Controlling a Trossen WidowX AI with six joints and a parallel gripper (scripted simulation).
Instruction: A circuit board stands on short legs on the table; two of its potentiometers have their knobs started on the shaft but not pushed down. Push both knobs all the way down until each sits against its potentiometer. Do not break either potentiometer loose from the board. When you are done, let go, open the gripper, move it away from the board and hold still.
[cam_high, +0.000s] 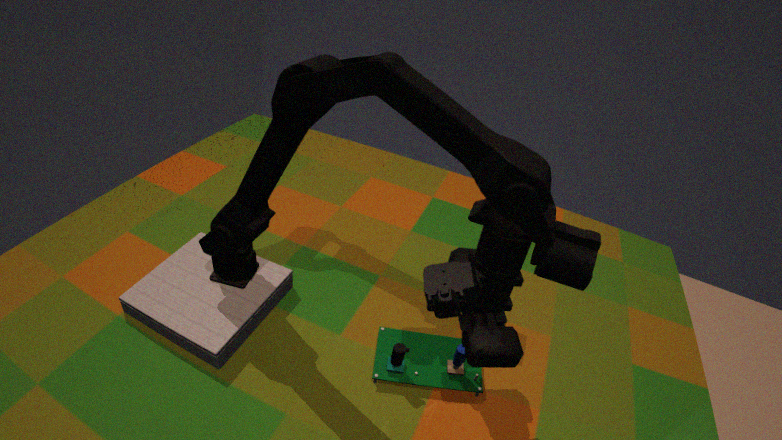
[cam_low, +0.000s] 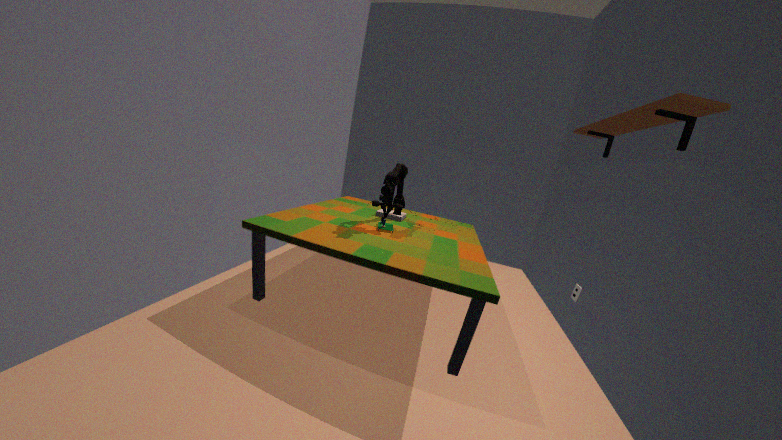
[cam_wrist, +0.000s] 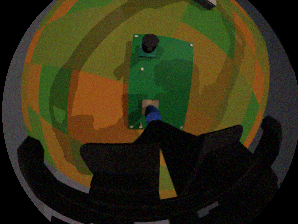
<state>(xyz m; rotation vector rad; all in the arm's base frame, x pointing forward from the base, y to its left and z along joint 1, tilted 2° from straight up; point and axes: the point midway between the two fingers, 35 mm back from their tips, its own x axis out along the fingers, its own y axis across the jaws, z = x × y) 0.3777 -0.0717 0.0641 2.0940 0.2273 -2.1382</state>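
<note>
Now: gripper tip 2 cm above the blue knob. The rest, counted from my gripper tip: black knob (9 cm behind, 2 cm to the right, 3 cm below).
</note>
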